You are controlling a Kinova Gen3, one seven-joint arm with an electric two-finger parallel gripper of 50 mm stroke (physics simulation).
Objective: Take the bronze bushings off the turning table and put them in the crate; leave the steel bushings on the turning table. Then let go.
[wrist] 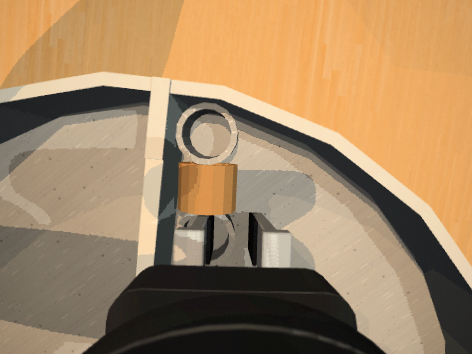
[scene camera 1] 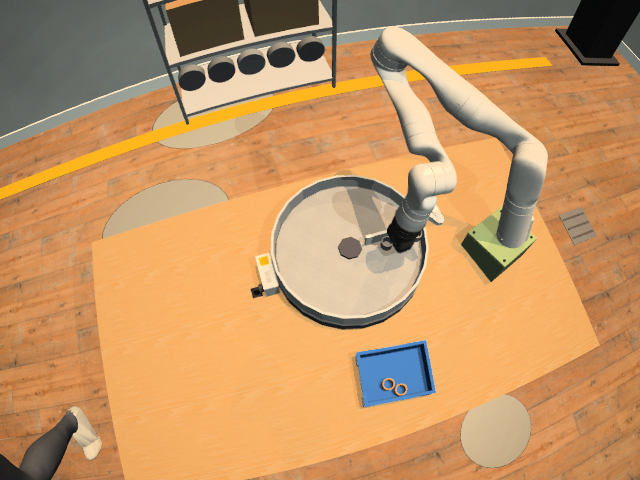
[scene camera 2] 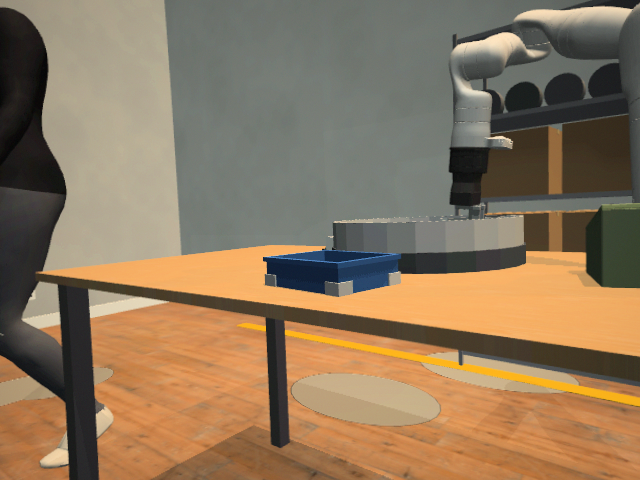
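Where they show: gripper, between the fingertips: [wrist: 231, 230] [scene camera 1: 400, 246]; arm's base, origin of its link: [scene camera 1: 510, 235].
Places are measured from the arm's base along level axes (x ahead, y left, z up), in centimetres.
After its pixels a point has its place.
Note:
On the turning table [scene camera 1: 310, 258] @(z -5.1, x 57.6, y -6.8 cm) [scene camera 2: 429, 237] @(z -3.5, x 34.4, y 9.5 cm), an orange bronze bushing [wrist: 207, 190] @(z -1.9, x 30.4, y -6.8 cm) lies on its side beside a pale bar [wrist: 152, 187] @(z -0.5, x 30.6, y -9.2 cm) [scene camera 1: 375, 238] @(z -2.2, x 39.6, y -7.9 cm). A steel bushing [wrist: 182, 134] @(z -2.7, x 27.9, y -8.8 cm) stands on end between it and the rim. Another steel bushing [wrist: 232, 229] @(z -2.5, x 32.2, y -5.1 cm) is partly hidden by the fingers. In scene camera 1 a steel bushing [scene camera 1: 382, 243] @(z -2.5, x 38.0, y -6.2 cm) shows left of the gripper; I cannot tell if it is the same one. My gripper [wrist: 231, 230] @(z -4.3, x 32.8, y -5.1 cm) [scene camera 2: 469, 210] is partly open and empty, low over the turning table, behind the bronze bushing. Two bronze bushings [scene camera 1: 383, 385] @(z -7.4, x 45.6, y 31.0 cm) [scene camera 1: 406, 391] @(z -7.3, x 40.1, y 34.1 cm) lie in the blue crate [scene camera 1: 385, 361] @(z -9.9, x 43.4, y 24.4 cm) [scene camera 2: 305, 273] @(z -7.5, x 40.7, y 35.9 cm).
A dark hub [scene camera 1: 349, 248] @(z -4.3, x 46.8, y -7.3 cm) stands at the turning table's centre. The turning table's raised rim [wrist: 280, 110] @(z -0.5, x 25.9, y -4.3 cm) curves beyond the bushings. A small white box [scene camera 1: 267, 276] @(z -4.6, x 69.8, y -3.6 cm) is at its left side. The green arm base [scene camera 1: 480, 248] @(z -2.6, x 10.0, y 0.9 cm) [scene camera 2: 615, 248] @(z -4.8, x 4.9, y 8.7 cm) stands to the right.

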